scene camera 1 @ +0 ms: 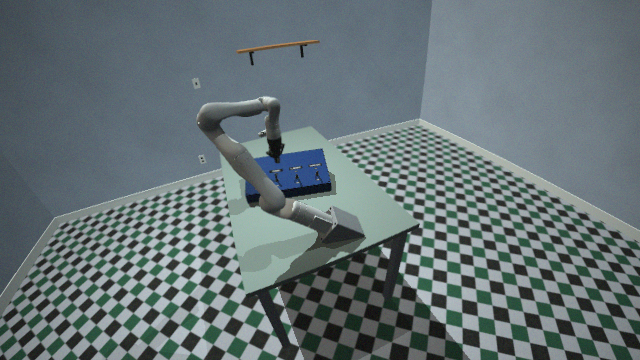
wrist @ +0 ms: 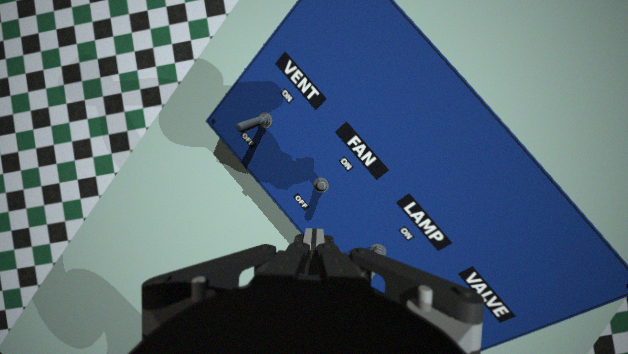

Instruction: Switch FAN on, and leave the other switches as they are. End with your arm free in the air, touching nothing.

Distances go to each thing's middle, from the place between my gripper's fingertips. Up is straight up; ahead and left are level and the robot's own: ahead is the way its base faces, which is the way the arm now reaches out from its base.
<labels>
I see the blue switch panel (scene camera 1: 304,163) 140 mm below my hand, 90 mm ahead of it and 50 mm to the right of it.
</labels>
